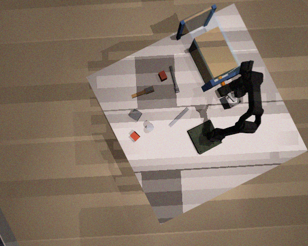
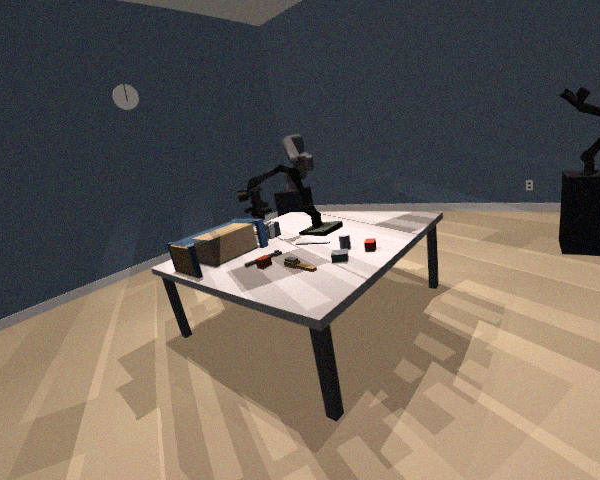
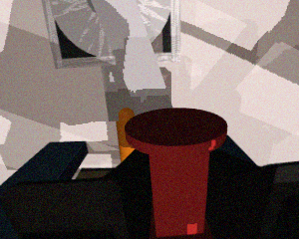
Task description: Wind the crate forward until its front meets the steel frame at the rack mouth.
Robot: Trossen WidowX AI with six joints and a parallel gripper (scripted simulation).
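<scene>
The winch handle is 4 cm behind my gripper tip, 1 cm to the right of it and 1 cm below it. Also, from my gripper tip: blue frame: 6 cm ahead, 4 cm to the right, 1 cm below; red knob: 2 cm above; grey winch: 11 cm behind, 4 cm to the right, 8 cm below.
</scene>
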